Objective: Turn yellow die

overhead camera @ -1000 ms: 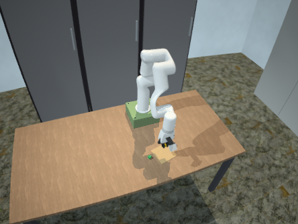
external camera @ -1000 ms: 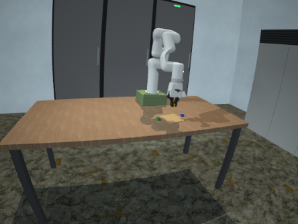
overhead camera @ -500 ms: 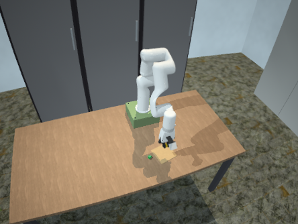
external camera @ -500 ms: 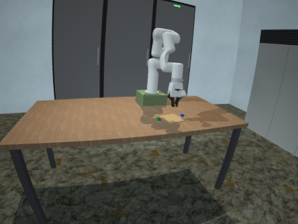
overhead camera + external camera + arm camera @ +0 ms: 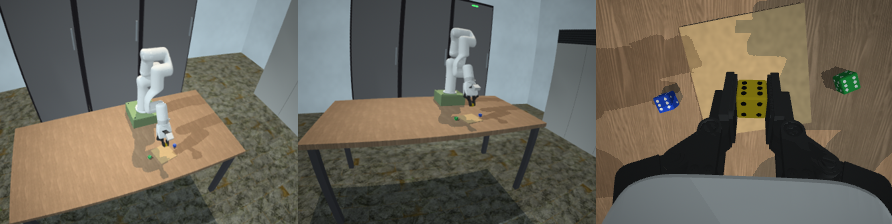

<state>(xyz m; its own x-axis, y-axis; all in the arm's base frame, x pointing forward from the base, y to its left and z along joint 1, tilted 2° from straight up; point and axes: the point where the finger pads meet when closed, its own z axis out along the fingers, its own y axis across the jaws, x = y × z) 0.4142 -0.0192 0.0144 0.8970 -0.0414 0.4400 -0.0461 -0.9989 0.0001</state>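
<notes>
Now: hand 12 cm above the tan mat. The rest, counted from my hand: blue die 11 cm to the left, 11 cm below, 2 cm behind; then yellow die 1 cm below; then green die 11 cm to the right, 11 cm below, 1 cm behind.
</notes>
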